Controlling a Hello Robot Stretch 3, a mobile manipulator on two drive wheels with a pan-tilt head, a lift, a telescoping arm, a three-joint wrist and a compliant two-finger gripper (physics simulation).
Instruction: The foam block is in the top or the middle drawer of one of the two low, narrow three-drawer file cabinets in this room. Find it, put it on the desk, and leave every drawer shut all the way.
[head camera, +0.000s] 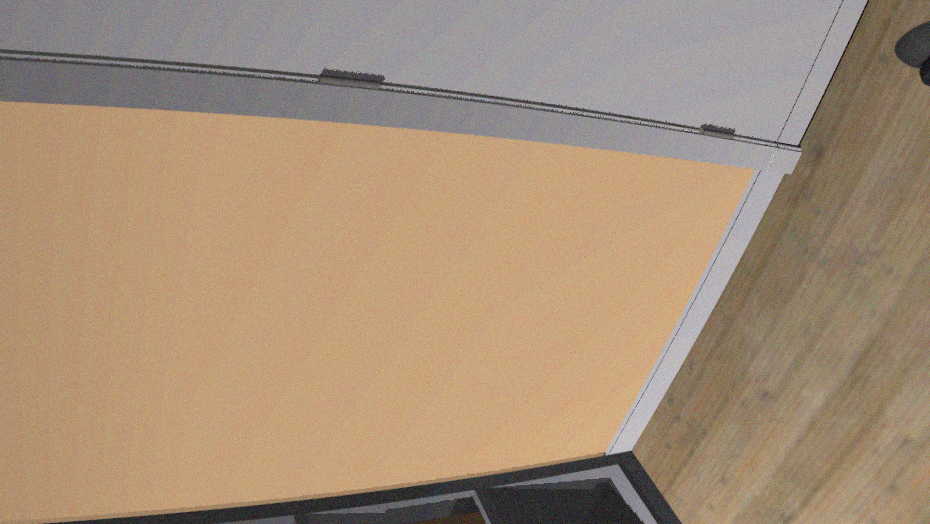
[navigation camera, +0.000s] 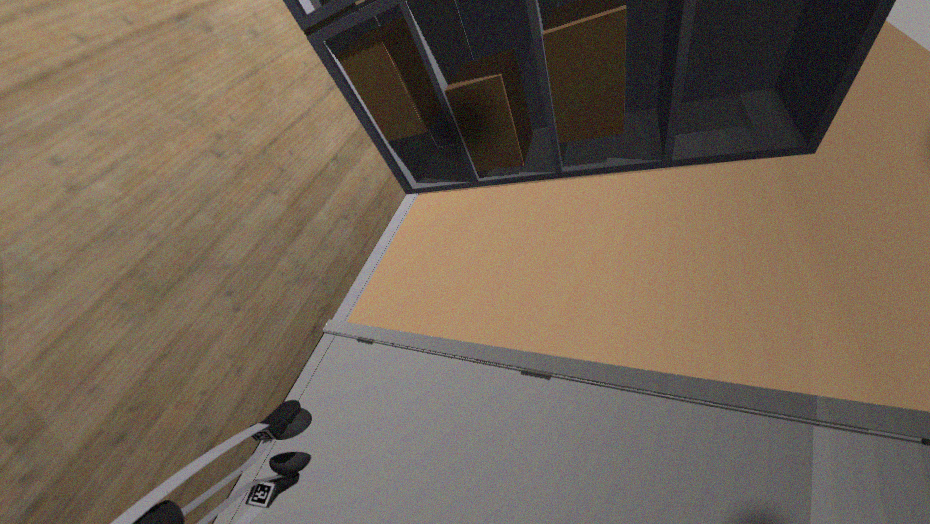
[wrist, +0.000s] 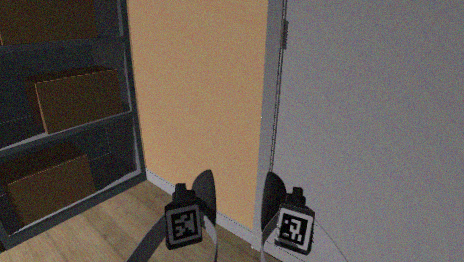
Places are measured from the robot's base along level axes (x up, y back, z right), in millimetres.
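Pixels of known places: gripper, between the fingertips: (head camera: 902, 19) (navigation camera: 303, 431).
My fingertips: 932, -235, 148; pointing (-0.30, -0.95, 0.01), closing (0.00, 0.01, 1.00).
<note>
Behind a point stands the place of what it marks, as x, y, z.
My gripper (navigation camera: 291, 441) {932, -235, 148} (wrist: 238, 190) {932, -235, 148} is open, with its two dark fingertips apart and no object between them. In the wrist view it is low in the middle, in front of the wall and the door frame; in the navigation view it is at the lower left, over the edge between floor and door. A dark rounded part shows at the top right edge of the head view; I cannot tell its state there. The foam block, the file cabinets and the desk do not show in these views.
A dark shelf unit (head camera: 641, 488) {53, -1464, -559} (navigation camera: 677, 84) {1429, -1286, -695} (wrist: 140, 150) holds several brown boxes (navigation camera: 585, 78) {1125, -1231, -762} (wrist: 82, 100). It stands against the orange wall (head camera: 325, 292) {988, -1223, -1} (navigation camera: 585, 260) {1132, -1270, -62} (wrist: 200, 100), beside a closed grey door (head camera: 520, 39) {771, -907, 384} (navigation camera: 585, 455) {1183, -853, 454} (wrist: 370, 125). Wooden floor (head camera: 813, 325) {0, -951, -91} (navigation camera: 162, 195) {0, -386, -233} runs along them.
</note>
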